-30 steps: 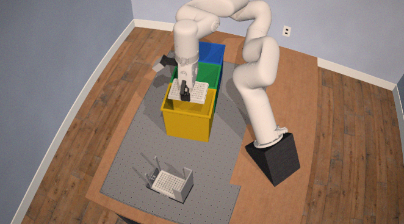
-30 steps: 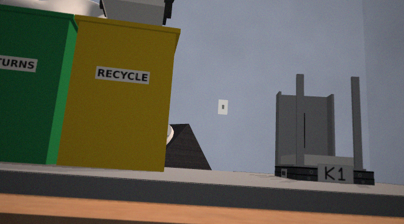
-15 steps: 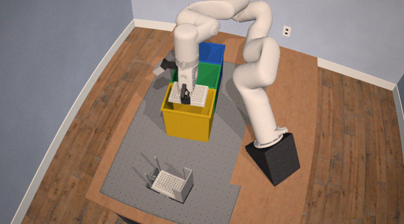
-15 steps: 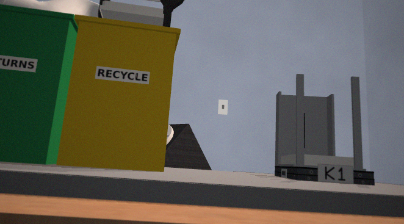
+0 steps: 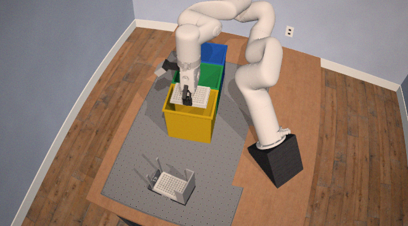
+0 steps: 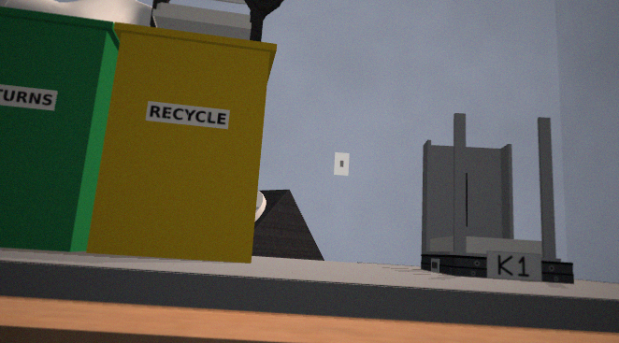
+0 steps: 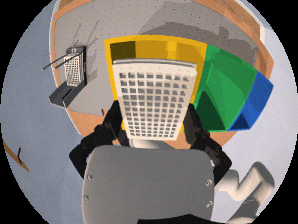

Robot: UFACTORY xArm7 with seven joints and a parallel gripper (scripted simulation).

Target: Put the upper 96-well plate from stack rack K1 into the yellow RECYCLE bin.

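Now: hand 130 mm above the yellow bin. Round my hand: green bin 10 mm behind, 130 mm to the right, 130 mm below; then blue bin 10 mm behind, 260 mm to the right, 130 mm below; then K1 sign 110 mm ahead, 270 mm to the left, 210 mm below.
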